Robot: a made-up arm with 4 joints.
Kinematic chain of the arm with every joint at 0, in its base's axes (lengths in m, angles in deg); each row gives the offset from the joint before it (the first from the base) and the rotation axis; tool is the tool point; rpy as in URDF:
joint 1: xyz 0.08 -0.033 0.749 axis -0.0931 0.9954 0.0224
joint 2: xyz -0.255 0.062 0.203 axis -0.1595 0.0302 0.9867
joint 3: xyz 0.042 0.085 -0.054 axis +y
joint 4: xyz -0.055 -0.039 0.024 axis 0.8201 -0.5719 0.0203
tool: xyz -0.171 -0.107 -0.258 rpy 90 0 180
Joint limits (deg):
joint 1: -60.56..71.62
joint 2: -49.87..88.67
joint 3: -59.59..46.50
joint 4: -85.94..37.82
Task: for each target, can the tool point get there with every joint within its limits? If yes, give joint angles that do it. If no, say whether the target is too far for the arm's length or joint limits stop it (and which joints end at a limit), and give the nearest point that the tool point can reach.
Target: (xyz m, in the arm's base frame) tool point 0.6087 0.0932 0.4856
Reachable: no: joint limits stop it (at a limit: joint 1) | nearest point 0.1650 0.0632 0.5770 | short by 0.454 m
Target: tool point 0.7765 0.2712 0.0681
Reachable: no: too far | nearest point 0.1106 0.1270 0.4508 | short by 0.781 m
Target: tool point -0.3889 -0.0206 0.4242
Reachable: yes | joints -46.57 -18.16 -16.95 -62.11
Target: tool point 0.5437 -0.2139 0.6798
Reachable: no: joint limits stop it (at a limit: joint 1, joint 2) | nearest point 0.3684 -0.1610 0.9691 | short by 0.342 m
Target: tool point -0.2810 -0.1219 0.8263
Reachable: yes | joints 29.22 16.55 -19.91 -11.18
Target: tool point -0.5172 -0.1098 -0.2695
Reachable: no: too far | nearest point -0.2887 -0.0159 0.3102 | short by 0.630 m
